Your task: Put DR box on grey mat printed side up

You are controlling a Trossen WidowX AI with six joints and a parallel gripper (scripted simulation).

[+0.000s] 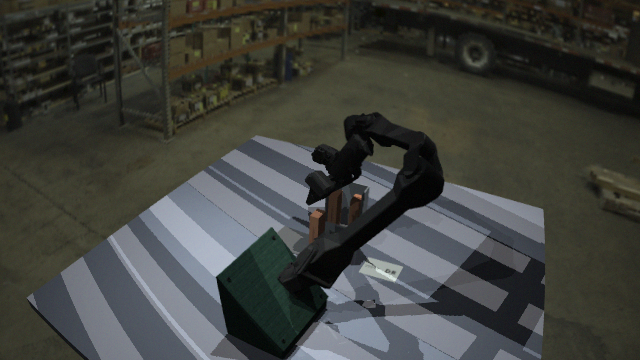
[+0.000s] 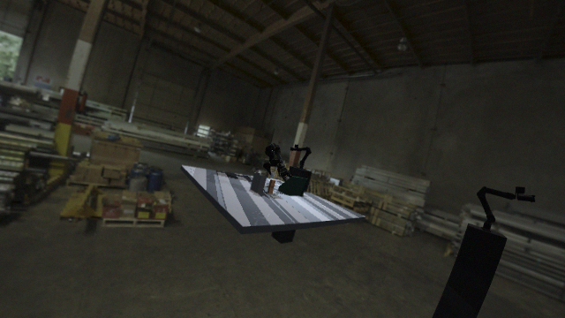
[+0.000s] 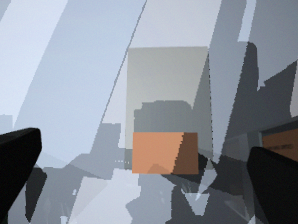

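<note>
The grey mat lies 170 mm below my gripper tip, 60 mm to the left of it and 10 mm ahead of it. Also, from my gripper tip: white card: 200 mm to the right, 170 mm below.
</note>
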